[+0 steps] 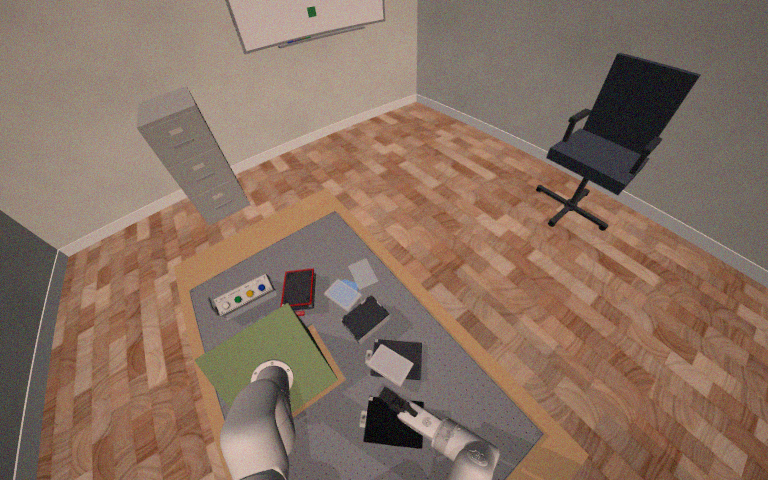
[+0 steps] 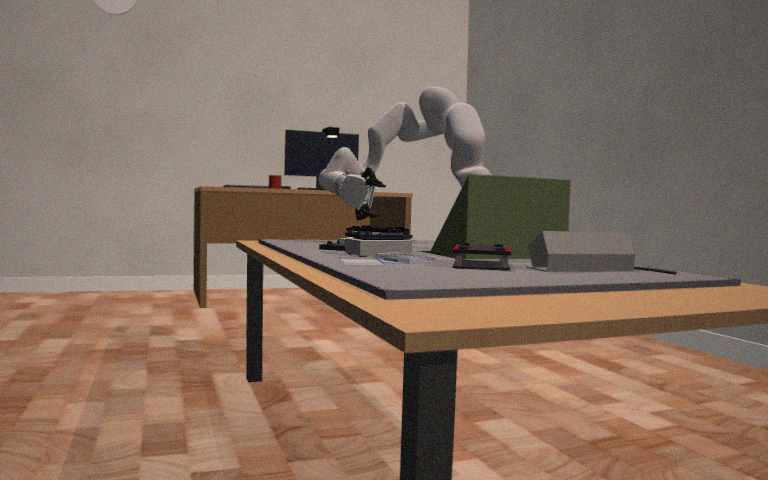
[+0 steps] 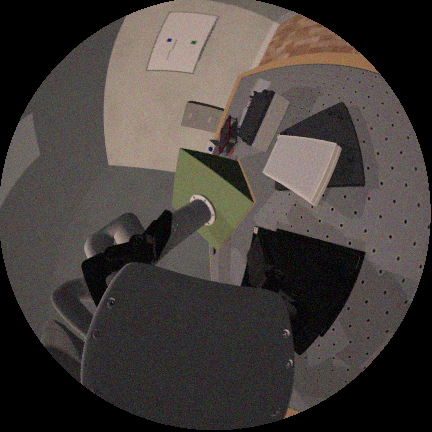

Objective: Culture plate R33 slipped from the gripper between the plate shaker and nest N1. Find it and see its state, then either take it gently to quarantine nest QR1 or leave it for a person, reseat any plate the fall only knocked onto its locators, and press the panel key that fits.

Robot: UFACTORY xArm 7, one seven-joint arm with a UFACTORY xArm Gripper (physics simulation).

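Pixels of known places: gripper, between the fingertips: [image 1: 386, 396] [image 2: 379, 200] [image 3: 212, 234]; arm's base, origin of its link: [image 1: 272, 378] [image 2: 496, 224] [image 3: 202, 209].
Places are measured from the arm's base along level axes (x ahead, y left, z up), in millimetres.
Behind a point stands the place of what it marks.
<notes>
My gripper [image 1: 397, 401] {z 56, x 259, y -252 mm} [image 2: 366, 210] is open and empty. It hangs low over the far edge of a black nest [image 1: 384, 428] {z -29, x 208, y -304 mm} [image 3: 318, 278] {z -29, x 299, y -317 mm} at the near end of the mat. Just beyond it a white plate [image 1: 390, 364] {z -51, x 330, y -164 mm} [image 3: 301, 167] {z -50, x 333, y -187 mm} lies askew and tilted on a second black nest [image 1: 409, 351] {z -70, x 409, y -164 mm} [image 3: 338, 128] {z -70, x 416, y -185 mm}. Farther on stands the dark plate shaker [image 1: 365, 317] {z -29, x 353, y 12 mm} [image 2: 377, 239] {z -42, x 366, y 45 mm} [image 3: 261, 114] {z -31, x 365, y -32 mm}. Beyond it a pale blue plate [image 1: 341, 295] {z -70, x 333, y 164 mm} lies flat on the mat with a blue puddle [image 1: 352, 285] {z -83, x 394, y 183 mm} at its edge and a grey lid [image 1: 363, 273] {z -82, x 461, y 204 mm} apart from it. The red-rimmed nest [image 1: 297, 288] {z -44, x 203, y 283 mm} [image 2: 481, 253] {z -50, x 247, y 359 mm} is empty. The key panel [image 1: 241, 295] {z -15, x -3, y 364 mm} has green, yellow and blue keys.
A big green wedge block [image 1: 268, 352] {z 56, x 34, y 56 mm} [image 2: 511, 210] {z 40, x 34, y 128 mm} [image 3: 205, 189] {z 11, x 86, y 12 mm} stands beside the arm's base, left of the nests. The grey perforated mat [image 1: 468, 381] {z -84, x 501, y -355 mm} lies on a wooden table [image 1: 430, 305] {z -96, x 589, y -70 mm}. An office chair [image 1: 592, 157] and a filing cabinet [image 1: 192, 157] stand off the table.
</notes>
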